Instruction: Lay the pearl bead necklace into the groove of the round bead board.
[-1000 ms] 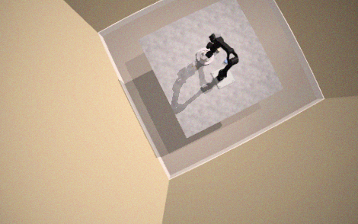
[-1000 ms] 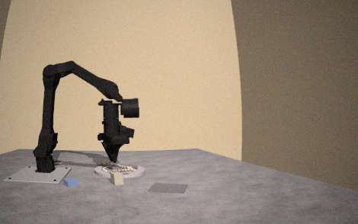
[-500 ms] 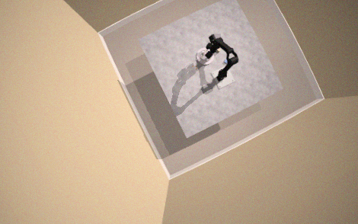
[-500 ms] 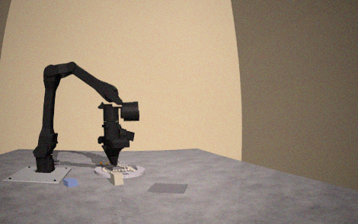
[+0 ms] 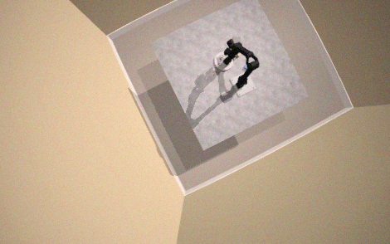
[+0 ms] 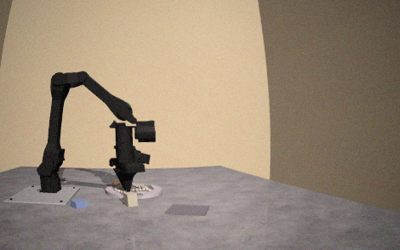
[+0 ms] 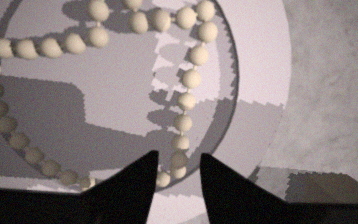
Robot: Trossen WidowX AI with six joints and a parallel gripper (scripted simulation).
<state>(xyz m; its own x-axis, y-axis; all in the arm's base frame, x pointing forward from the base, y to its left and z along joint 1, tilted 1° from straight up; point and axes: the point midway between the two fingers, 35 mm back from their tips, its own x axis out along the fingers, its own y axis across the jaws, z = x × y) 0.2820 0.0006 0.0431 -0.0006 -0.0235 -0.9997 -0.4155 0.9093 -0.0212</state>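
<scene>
The round bead board is 5 cm to the left of my gripper tip, 2 cm ahead of it and 1 cm below it. From my gripper tip the other things lie so: flat grey plate: 17 cm to the right, 17 cm ahead, 2 cm below; cream cube: 11 cm to the right, 2 cm ahead; blue block: 15 cm to the right, 13 cm behind, 1 cm below.
</scene>
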